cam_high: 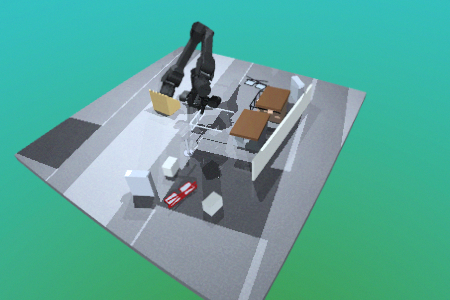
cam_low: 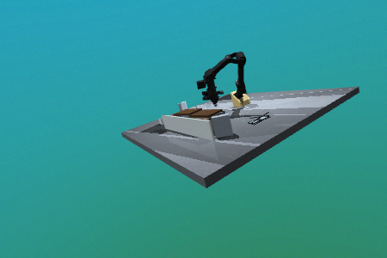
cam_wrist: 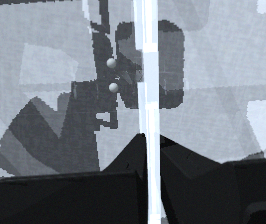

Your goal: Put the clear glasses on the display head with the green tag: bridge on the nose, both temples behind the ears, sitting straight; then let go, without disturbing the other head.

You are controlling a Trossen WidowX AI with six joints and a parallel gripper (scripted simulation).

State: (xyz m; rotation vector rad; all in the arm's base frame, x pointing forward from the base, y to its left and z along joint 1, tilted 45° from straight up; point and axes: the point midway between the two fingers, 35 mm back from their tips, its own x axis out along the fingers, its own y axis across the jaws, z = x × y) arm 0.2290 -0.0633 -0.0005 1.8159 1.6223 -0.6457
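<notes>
Now: gripper tip 23 cm short of the display head, 3 cm to the left of it and 1 cm above it. Also, from my gripper tip: thin pale stand (19 cm to the right, 4 cm below, 3 cm ahead); then long white panel (38 cm ahead, 7 cm to the left, 1 cm below).
</notes>
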